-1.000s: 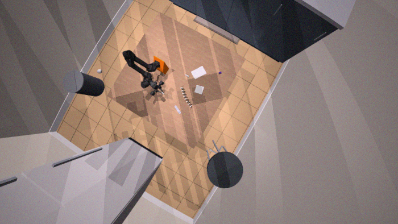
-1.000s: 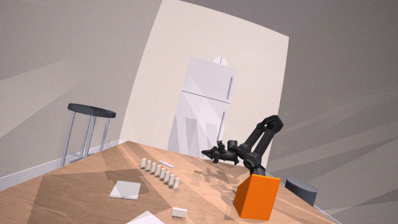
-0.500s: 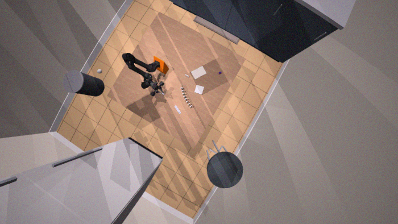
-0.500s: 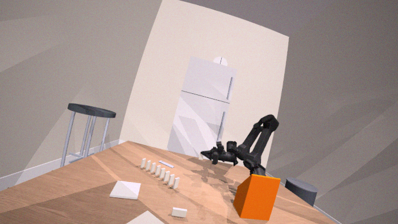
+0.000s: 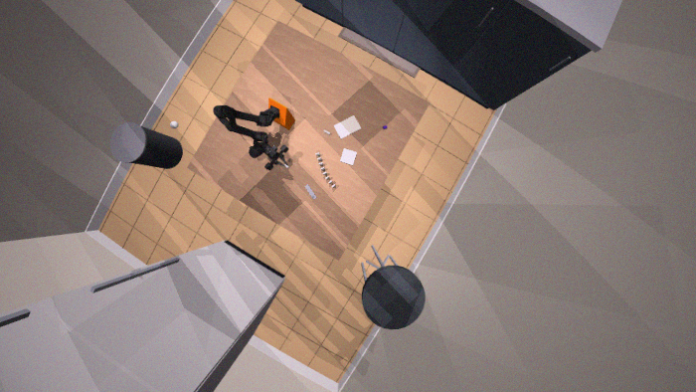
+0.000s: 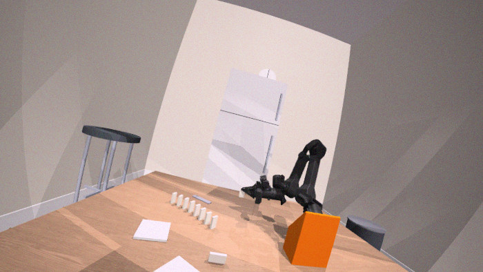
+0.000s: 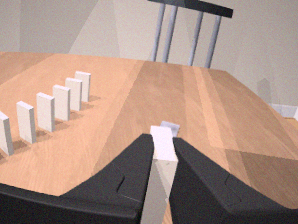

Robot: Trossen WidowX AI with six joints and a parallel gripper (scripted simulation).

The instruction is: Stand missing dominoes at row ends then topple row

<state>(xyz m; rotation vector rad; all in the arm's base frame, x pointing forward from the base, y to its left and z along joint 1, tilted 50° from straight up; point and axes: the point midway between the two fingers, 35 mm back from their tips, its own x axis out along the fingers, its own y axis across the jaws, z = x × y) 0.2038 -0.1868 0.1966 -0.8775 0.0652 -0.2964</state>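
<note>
Now: the grey flat strip 180 mm ahead of my gripper tip, 130 mm below it and 80 mm to the right of it. Also, from my gripper tip: purple object 560 mm to the left, 440 mm ahead, 120 mm below.
</note>
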